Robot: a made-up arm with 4 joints.
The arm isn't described. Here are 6 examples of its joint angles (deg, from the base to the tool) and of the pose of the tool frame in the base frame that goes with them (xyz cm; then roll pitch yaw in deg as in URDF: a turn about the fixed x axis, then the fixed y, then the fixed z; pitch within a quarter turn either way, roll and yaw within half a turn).
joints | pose
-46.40 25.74 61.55 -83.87 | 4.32 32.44 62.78 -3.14 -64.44 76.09
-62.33 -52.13 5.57 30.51 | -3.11 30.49 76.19 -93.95 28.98 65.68
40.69 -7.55 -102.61 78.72 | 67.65 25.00 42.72 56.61 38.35 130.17
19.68 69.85 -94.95 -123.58 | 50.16 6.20 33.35 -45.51 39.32 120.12
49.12 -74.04 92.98 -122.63 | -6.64 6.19 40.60 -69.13 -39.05 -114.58
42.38 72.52 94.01 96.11 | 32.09 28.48 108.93 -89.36 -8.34 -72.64
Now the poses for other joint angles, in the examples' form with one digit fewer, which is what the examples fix.
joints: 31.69 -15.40 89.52 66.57
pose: -20.7 8.6 65.0 3.2 -69.5 -53.9
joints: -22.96 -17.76 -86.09 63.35
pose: 67.9 28.8 66.1 -132.3 68.4 -55.9
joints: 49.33 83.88 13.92 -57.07
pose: 40.8 -13.4 67.3 46.2 60.9 -96.5
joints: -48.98 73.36 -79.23 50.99
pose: 53.2 -20.9 77.3 -25.9 70.7 -37.0
